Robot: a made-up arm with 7 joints. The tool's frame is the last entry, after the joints. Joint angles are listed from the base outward.
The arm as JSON. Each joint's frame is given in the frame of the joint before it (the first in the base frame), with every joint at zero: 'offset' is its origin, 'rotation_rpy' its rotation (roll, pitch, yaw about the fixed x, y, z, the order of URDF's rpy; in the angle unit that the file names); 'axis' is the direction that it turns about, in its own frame. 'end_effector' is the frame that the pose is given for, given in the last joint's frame.
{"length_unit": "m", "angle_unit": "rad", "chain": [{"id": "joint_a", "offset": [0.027, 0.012, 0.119], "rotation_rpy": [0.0, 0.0, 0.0], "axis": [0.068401, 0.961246, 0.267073]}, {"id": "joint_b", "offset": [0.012, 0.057, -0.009], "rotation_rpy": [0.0, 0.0, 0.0], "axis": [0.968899, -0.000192, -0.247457]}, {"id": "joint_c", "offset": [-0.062, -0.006, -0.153], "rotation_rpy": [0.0, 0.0, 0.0], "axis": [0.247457, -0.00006, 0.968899]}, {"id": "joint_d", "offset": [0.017, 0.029, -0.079], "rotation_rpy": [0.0, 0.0, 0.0], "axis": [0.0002, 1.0, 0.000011]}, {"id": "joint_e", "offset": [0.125, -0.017, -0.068], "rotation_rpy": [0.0, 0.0, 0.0], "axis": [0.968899, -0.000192, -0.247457]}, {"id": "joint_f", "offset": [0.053, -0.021, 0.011], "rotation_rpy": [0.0, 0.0, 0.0], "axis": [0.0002, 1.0, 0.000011]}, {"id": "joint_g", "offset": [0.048, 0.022, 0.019], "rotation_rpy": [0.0, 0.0, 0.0], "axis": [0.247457, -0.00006, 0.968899]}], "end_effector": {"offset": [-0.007, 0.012, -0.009], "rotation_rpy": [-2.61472, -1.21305, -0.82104]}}
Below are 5 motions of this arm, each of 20 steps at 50 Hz.
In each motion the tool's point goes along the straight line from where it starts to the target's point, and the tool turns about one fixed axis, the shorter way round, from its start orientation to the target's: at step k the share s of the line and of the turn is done. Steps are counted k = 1, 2, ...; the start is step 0. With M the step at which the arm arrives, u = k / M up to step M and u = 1 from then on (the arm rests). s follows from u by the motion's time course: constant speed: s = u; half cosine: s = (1 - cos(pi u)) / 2; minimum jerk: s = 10 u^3 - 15 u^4 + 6 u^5.
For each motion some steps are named. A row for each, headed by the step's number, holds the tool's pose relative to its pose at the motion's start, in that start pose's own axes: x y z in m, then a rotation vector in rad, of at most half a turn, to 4 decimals.
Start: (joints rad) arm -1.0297 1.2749 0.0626 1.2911 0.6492 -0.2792 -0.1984
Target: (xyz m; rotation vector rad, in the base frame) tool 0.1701 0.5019 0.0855 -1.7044 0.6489 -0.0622
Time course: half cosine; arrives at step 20
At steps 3, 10, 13, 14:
3: -0.0076 0.0039 -0.0033 -0.0003 -0.0278 0.0022
10: -0.0701 0.0356 -0.0305 -0.0029 -0.2553 0.0200
13: -0.1019 0.0517 -0.0444 -0.0042 -0.3713 0.0291
14: -0.1113 0.0565 -0.0485 -0.0045 -0.4054 0.0318

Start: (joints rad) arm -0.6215 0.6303 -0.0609 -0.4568 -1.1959 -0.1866 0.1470
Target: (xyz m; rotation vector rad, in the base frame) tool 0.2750 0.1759 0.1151 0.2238 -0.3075 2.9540
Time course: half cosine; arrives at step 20
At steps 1, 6, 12, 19, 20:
1: 0.0003 0.0001 -0.0001 0.0002 0.0034 0.0035
6: 0.0100 0.0023 -0.0039 0.0052 0.1122 0.1163
12: 0.0317 0.0073 -0.0123 0.0167 0.3564 0.3694
19: 0.0481 0.0111 -0.0186 0.0253 0.5412 0.5609
20: 0.0484 0.0112 -0.0187 0.0255 0.5446 0.5644

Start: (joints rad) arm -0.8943 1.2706 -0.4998 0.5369 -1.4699 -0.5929 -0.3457
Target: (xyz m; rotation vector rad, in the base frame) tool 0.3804 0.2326 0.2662 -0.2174 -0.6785 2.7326
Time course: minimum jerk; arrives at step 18
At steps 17, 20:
17: 0.1242 0.0480 0.1260 -0.1108 1.1337 -0.0331
20: 0.1244 0.0480 0.1262 -0.1110 1.1355 -0.0332

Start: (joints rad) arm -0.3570 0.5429 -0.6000 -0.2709 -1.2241 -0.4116 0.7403
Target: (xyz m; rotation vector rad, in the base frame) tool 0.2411 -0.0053 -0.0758 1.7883 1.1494 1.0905
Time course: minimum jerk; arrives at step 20
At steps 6, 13, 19, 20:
6: -0.0066 0.0119 -0.0045 0.0438 -0.0265 -0.1138
13: -0.0310 0.0557 -0.0209 0.2056 -0.1243 -0.5338
19: -0.0405 0.0728 -0.0273 0.2685 -0.1624 -0.6971
20: -0.0405 0.0728 -0.0273 0.2688 -0.1626 -0.6979

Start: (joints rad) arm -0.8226 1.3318 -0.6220 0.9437 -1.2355 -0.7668 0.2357
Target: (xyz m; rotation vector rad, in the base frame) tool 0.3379 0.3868 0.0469 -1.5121 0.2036 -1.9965
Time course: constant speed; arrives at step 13
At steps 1, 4, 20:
1: -0.0021 0.0047 -0.0005 -0.0122 -0.0054 -0.0082
4: -0.0084 0.0187 -0.0020 -0.0486 -0.0217 -0.0328
20: -0.0271 0.0608 -0.0064 -0.1580 -0.0705 -0.1066

